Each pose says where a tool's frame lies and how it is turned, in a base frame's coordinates. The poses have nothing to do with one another.
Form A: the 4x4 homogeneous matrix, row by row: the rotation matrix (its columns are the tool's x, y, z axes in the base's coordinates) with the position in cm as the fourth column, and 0 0 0 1 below. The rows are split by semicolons.
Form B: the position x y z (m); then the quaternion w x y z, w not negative. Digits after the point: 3 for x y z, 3 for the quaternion.
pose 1, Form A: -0.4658 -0.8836 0.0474 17.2; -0.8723 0.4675 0.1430 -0.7; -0.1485 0.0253 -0.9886 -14.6; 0 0 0 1
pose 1, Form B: 0.172 -0.007 -0.146 0.057 -0.514 0.855 0.049
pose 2, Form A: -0.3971 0.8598 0.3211 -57.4; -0.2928 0.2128 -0.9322 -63.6; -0.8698 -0.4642 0.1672 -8.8; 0 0 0 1
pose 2, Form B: -0.574 -0.636 -0.088 0.496 0.236 0.601 -0.581
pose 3, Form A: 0.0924 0.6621 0.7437 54.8; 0.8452 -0.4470 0.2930 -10.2; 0.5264 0.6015 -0.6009 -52.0; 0 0 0 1
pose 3, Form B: 0.548 -0.102 -0.520 0.105 0.731 0.515 0.434
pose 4, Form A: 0.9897 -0.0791 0.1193 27.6; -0.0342 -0.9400 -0.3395 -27.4; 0.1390 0.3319 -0.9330 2.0; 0 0 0 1
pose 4, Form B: 0.276 -0.274 0.020 0.171 0.983 -0.029 0.066
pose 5, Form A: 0.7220 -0.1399 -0.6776 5.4; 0.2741 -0.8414 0.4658 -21.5; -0.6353 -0.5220 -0.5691 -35.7; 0 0 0 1
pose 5, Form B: 0.054 -0.215 -0.357 0.279 -0.885 -0.038 0.371
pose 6, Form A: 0.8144 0.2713 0.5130 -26.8; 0.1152 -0.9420 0.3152 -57.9; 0.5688 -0.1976 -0.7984 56.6; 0 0 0 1
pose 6, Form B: -0.268 -0.579 0.566 0.136 -0.943 -0.102 -0.287
